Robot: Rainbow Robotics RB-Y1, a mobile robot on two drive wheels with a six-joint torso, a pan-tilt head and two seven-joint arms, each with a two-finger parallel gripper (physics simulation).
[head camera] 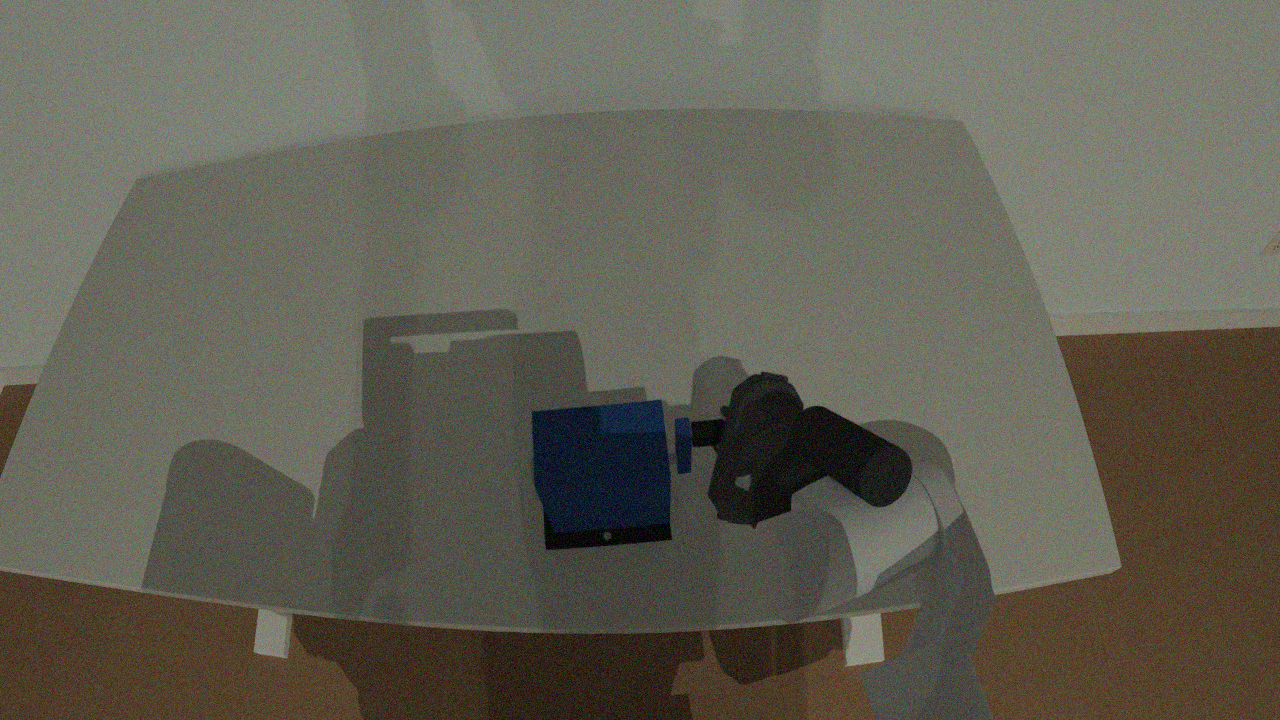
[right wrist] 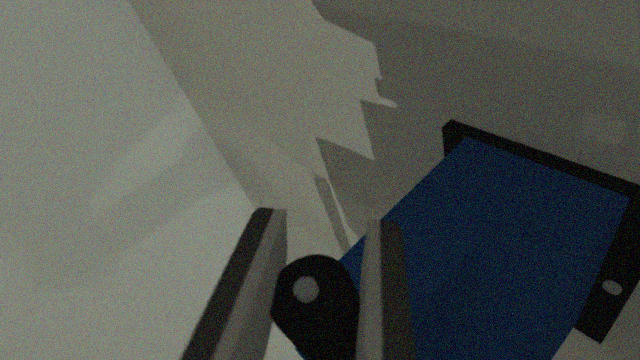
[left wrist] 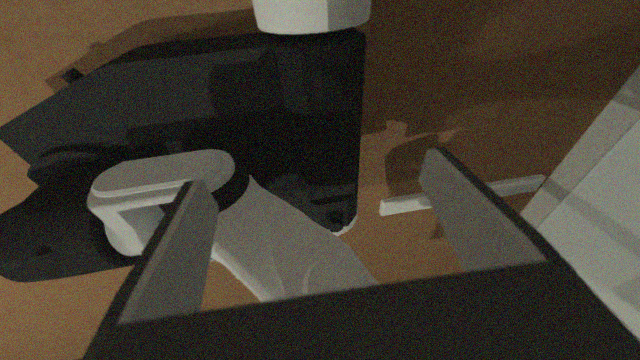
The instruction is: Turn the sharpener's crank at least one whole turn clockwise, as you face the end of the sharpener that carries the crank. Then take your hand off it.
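Frame: origin at the robot's base, x ahead, y left, z up, level; centimetres.
Where they show: left gripper, fingertip midpoint: (left wrist: 318, 179); right gripper, fingertip midpoint: (head camera: 726, 428) (right wrist: 325, 238).
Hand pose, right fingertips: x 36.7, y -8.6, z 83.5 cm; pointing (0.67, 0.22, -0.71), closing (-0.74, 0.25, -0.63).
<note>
After its pixels a point has its place.
The blue sharpener (head camera: 601, 470) @(y 2.3, x 32.6, z 84.9 cm) (right wrist: 505, 240) @(y -3.3, x 34.5, z 77.4 cm) with a black base stands on the table, near its front edge in the head camera view. Its crank has a blue arm (head camera: 682, 445) at the sharpener's right side and a black handle (head camera: 707, 433) @(y -6.7, x 35.1, z 85.9 cm) (right wrist: 320, 310) @(y -8.9, x 35.2, z 85.0 cm) pointing right. My right gripper (right wrist: 325, 238) @(y -8.7, x 36.7, z 83.5 cm) is shut on the black crank handle, one finger on each side of it in the right wrist view; in the head camera view the gripper's body hides the handle's outer end. My left gripper (left wrist: 318, 179) @(y 24.0, x -5.9, z 51.9 cm) is open, with its fingers wide apart over the floor.
The pale table (head camera: 805, 232) @(y -23.5, x 69.8, z 72.1 cm) reaches to near the wall (head camera: 1118, 134) @(y -96.7, x 99.6, z 69.5 cm). In the left wrist view, the robot's dark base (left wrist: 300, 100) @(y 14.7, x -4.6, z 20.5 cm) and a pale part of its body lie beyond the left fingers, and the table's edge is at the right.
</note>
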